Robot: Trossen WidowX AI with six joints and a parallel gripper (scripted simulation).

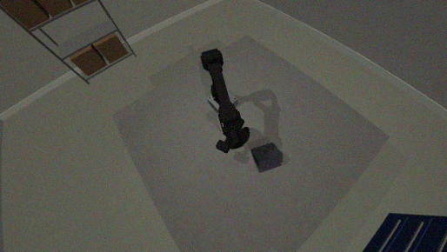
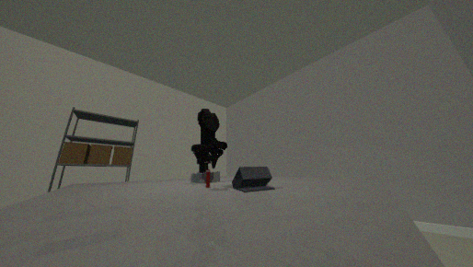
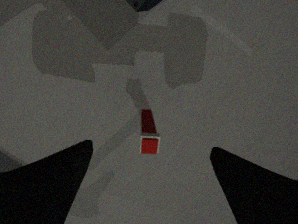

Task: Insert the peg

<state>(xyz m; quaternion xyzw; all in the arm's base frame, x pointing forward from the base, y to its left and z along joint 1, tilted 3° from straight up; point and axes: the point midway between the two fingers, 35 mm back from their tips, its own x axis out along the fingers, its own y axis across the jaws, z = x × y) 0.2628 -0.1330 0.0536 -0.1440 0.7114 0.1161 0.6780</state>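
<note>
The red peg lies 30 mm below my gripper tip. From my gripper tip the other things lie so: dark sloped panel: 180 mm ahead, 100 mm to the left, 50 mm below.
</note>
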